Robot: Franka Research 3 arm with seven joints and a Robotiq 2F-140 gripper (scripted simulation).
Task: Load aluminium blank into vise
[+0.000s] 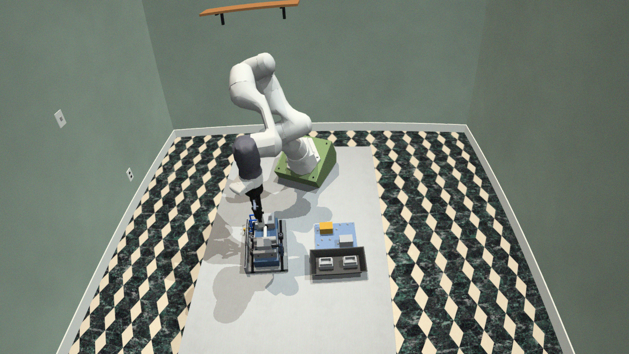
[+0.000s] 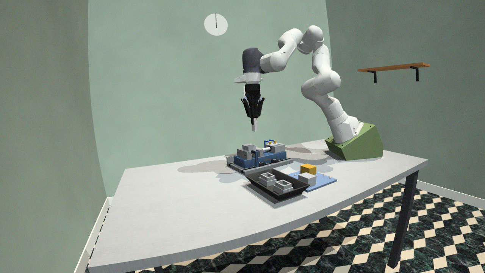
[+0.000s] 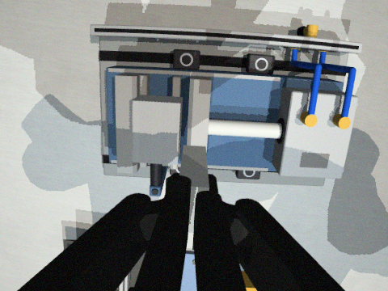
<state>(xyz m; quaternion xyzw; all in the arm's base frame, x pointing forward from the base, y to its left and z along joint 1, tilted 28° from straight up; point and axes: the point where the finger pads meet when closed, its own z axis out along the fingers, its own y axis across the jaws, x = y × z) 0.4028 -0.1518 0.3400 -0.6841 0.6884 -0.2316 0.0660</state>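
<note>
Now: hand 120 mm above the aluminium blank and 40 mm short of it. Also, from my hand: hose block: 140 mm below, 130 mm behind, 10 mm to the left; white rod: 140 mm below, 50 mm behind; vise: 170 mm below, 30 mm behind.
</note>
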